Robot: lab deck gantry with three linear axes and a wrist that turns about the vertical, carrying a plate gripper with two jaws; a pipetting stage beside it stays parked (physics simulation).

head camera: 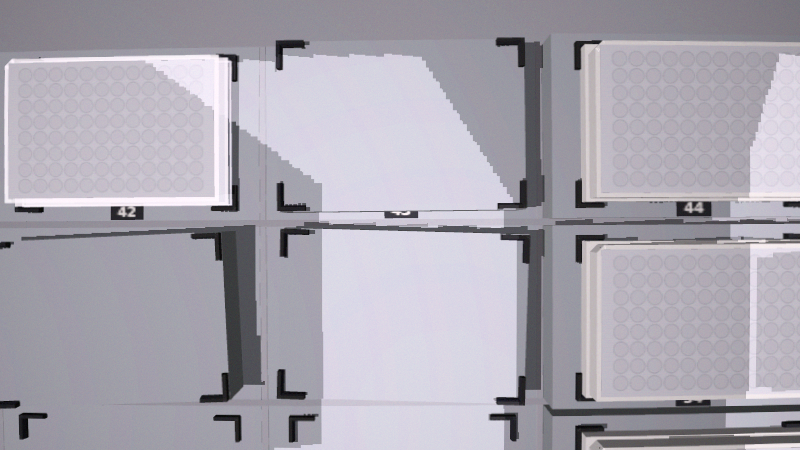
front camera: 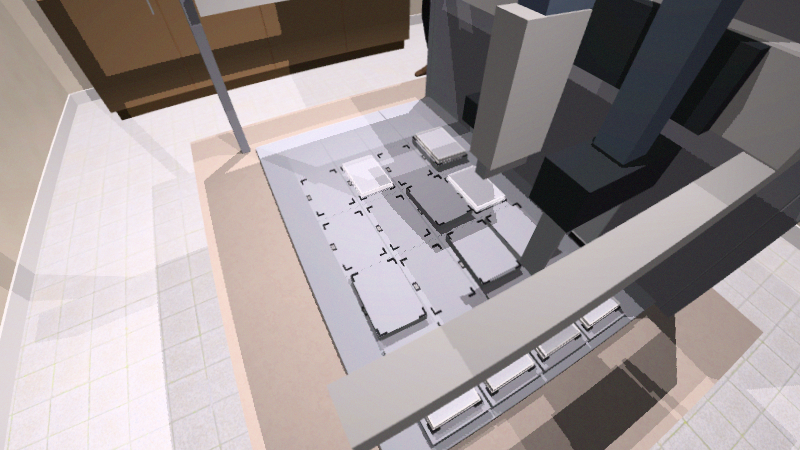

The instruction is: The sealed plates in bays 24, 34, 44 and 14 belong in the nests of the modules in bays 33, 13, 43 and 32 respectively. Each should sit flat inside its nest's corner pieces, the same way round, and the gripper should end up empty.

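Frame: origin at the robot's base, x ahead, y left, z up, level; metres.
Seen in the pictures: gripper, fingertip midpoint: (front camera: 555,255); robot's base, link origin: (front camera: 302,181).
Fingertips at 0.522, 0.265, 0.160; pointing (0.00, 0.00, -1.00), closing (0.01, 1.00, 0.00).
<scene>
Pixels of each thing's top centre, then the offset from my fingertips to it, as dx, dy, dz. "spot": a spot on its surface instead.
- bay 14, surface spot: (front camera: 454,407) spot: +0.088, -0.222, -0.131
- bay 24, surface spot: (front camera: 510,371) spot: +0.087, -0.116, -0.131
- bay 34, surface spot: (head camera: 682,321) spot: +0.017, -0.007, -0.131
- bay 44, surface spot: (head camera: 682,120) spot: +0.018, +0.098, -0.131
- bay 24 plate, surface spot: (head camera: 699,440) spot: +0.032, -0.074, -0.137
- bay 13, surface spot: (front camera: 388,299) spot: -0.122, -0.225, -0.141
- bay 33, top centre: (head camera: 403,317) (front camera: 483,248) -0.129, -0.006, -0.138
- bay 32, surface spot: (head camera: 111,319) (front camera: 439,199) spot: -0.290, -0.007, -0.141
- bay 43, top centre: (head camera: 401,123) (front camera: 521,229) -0.130, +0.099, -0.138
- white plate, top centre: (head camera: 109,129) (front camera: 475,185) -0.294, +0.099, -0.146
Four white plates stand in the front camera's lower right row: bay 14 (front camera: 454,407), bay 24 (front camera: 510,371), bay 34 (front camera: 559,340) (head camera: 682,321) and bay 44 (front camera: 600,312) (head camera: 682,120). The bay 24 plate (head camera: 699,440) shows partly in the head view. No plate lies on the modules in bay 13 (front camera: 388,299), bay 33 (front camera: 485,254) (head camera: 416,313), bay 32 (front camera: 439,204) (head camera: 111,319) or bay 43 (front camera: 511,222) (head camera: 386,128). The gripper's dark wrist housing (front camera: 593,193) hangs above the deck near bay 43. Its jaws cannot be made out, and the head view does not show them.
A white plate (front camera: 479,189) (head camera: 111,128) stands in bay 42. Two more plates (front camera: 439,144) (front camera: 367,175) stand farther back. The pale pipetting stage (front camera: 525,89) hangs behind bay 42. A long pale beam (front camera: 531,302) crosses the front view and hides part of the deck.
</scene>
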